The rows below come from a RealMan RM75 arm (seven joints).
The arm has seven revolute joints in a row. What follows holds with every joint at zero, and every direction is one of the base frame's.
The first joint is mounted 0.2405 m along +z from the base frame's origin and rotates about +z.
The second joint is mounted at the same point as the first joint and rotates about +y.
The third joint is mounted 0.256 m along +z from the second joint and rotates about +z.
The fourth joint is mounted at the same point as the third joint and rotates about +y.
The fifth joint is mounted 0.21 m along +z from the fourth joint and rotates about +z.
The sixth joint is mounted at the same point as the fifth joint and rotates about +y.
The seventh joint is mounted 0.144 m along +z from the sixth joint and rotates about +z.
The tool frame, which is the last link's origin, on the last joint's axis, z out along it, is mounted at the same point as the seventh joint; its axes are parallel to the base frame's.
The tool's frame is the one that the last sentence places.
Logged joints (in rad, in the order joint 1, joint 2, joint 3, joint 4, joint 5, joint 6, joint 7), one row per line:
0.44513, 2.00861, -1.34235, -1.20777, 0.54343, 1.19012, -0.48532
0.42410, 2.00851, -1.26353, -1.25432, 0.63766, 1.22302, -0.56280
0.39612, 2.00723, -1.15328, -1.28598, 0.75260, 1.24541, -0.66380
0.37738, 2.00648, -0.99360, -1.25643, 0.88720, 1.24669, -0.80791
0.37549, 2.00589, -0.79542, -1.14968, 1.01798, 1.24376, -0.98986
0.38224, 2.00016, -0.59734, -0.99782, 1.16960, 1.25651, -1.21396
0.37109, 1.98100, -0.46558, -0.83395, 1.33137, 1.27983, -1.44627
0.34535, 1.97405, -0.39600, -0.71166, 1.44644, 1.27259, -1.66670
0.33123, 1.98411, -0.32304, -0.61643, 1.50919, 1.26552, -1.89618
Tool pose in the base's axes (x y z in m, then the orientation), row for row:
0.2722, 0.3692, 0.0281, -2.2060, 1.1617, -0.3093
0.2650, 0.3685, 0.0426, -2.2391, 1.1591, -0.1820
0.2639, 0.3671, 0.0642, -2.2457, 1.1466, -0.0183
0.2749, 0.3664, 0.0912, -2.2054, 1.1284, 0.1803
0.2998, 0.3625, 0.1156, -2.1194, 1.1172, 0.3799
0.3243, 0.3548, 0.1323, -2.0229, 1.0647, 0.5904
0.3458, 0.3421, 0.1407, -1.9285, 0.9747, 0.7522
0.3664, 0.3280, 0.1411, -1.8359, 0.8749, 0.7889
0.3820, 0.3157, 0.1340, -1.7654, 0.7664, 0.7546
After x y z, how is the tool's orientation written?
As a rotation vector, in radians.
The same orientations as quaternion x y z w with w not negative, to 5 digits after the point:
-0.83497, 0.43970, -0.11707, 0.30948
-0.84439, 0.43711, -0.06863, 0.30206
-0.84815, 0.43304, -0.00691, 0.30508
-0.84031, 0.42995, 0.06870, 0.32297
-0.81834, 0.43137, 0.14669, 0.35032
-0.79237, 0.41704, 0.23126, 0.38047
-0.76727, 0.38779, 0.29927, 0.41396
-0.74648, 0.35573, 0.32077, 0.46188
-0.73371, 0.31852, 0.31362, 0.51172

